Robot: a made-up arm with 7 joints.
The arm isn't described. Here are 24 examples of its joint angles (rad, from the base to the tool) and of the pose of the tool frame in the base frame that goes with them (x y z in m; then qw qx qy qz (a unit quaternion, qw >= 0)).
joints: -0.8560 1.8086 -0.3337 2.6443 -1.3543 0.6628 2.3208
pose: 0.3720 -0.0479 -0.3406 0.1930 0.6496 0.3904 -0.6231
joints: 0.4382 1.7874 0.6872 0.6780 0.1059 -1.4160 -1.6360
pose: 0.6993 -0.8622 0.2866 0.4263 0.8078 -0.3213 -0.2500
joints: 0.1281 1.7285 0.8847 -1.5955 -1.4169 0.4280 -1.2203
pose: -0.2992 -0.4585 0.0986 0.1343 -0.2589 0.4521 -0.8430
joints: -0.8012 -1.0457 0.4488 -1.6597 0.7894 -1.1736 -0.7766
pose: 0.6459 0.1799 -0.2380 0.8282 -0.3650 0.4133 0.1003
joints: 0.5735 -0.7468 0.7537 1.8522 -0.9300 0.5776 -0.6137
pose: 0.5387 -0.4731 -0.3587 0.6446 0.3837 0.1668 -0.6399
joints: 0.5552 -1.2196 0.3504 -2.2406 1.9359 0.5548 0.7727
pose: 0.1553 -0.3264 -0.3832 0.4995 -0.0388 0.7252 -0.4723
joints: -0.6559 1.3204 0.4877 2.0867 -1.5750 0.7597 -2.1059
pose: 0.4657 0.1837 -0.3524 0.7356 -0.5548 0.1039 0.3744
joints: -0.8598 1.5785 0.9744 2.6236 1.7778 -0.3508 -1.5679
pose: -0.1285 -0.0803 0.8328 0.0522 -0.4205 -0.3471 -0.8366
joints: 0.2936 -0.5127 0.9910 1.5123 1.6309 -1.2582 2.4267
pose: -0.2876 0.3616 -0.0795 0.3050 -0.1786 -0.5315 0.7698
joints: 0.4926 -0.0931 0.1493 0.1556 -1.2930 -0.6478 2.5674
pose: 0.5921 -0.5394 -0.3788 0.1548 -0.8994 0.2231 0.3426
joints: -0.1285 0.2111 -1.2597 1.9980 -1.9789 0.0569 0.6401
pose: 0.0555 0.4953 -0.1236 0.1138 0.5131 0.7428 -0.4147
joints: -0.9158 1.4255 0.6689 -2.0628 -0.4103 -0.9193 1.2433
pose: -0.3855 0.3011 0.5845 0.3283 0.2248 -0.0827 0.9137
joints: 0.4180 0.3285 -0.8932 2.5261 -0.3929 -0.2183 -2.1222
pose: -0.1472 0.2971 0.7264 0.0769 0.4280 0.6973 0.5699
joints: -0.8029 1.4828 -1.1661 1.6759 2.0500 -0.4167 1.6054
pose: 0.7012 -0.4710 0.4437 0.4031 0.8808 -0.1930 -0.1566
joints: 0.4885 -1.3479 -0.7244 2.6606 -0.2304 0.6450 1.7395
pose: 0.9411 0.2671 0.1706 0.9572 -0.2736 -0.0662 0.0666
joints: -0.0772 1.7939 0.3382 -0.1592 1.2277 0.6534 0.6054
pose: -0.0741 -0.5663 0.3689 0.2068 0.5246 -0.8239 -0.0568
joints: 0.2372 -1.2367 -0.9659 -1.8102 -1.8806 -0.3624 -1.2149
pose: -0.1099 -0.3250 0.6817 0.2396 0.1372 -0.8161 -0.5077
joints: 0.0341 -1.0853 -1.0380 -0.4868 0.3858 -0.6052 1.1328
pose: 0.9170 0.1472 0.7525 0.3576 0.8816 0.1040 0.2899
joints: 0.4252 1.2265 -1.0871 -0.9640 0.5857 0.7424 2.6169
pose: -0.3209 -0.0402 0.6342 0.3739 0.2123 -0.8968 0.1038
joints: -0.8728 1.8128 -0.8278 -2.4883 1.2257 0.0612 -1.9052
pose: -0.0545 0.5821 0.5560 0.0127 -0.3836 -0.9205 -0.0728
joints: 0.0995 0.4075 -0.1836 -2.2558 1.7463 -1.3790 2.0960
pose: 0.6854 0.4191 0.5163 0.9318 0.2184 -0.1959 0.2137
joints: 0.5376 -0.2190 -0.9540 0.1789 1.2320 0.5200 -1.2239
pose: -0.3168 -0.1209 0.3954 0.1061 0.3250 -0.1190 0.9322
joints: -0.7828 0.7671 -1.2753 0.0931 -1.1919 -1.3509 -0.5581
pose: -0.1656 0.5221 0.8755 0.2136 0.4266 0.6201 0.6228
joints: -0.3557 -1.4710 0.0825 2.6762 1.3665 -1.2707 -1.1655
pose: 0.2124 -0.3267 0.8833 0.1341 0.7029 -0.4208 0.5576
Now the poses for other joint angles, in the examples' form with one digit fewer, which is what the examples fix.
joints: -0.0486 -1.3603 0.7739 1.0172 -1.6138 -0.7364 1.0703
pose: -0.229 0.037 -0.244 0.235 -0.323 0.269 0.876
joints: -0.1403 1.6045 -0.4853 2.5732 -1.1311 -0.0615 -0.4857
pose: -0.297 -0.515 -0.030 0.304 -0.393 0.847 -0.189
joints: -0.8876 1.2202 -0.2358 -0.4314 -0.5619 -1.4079 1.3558
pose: 0.297 0.790 0.448 0.377 0.621 0.647 0.231
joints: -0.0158 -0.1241 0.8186 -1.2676 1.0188 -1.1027 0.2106
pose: 0.569 -0.253 -0.440 0.671 -0.628 0.384 0.090
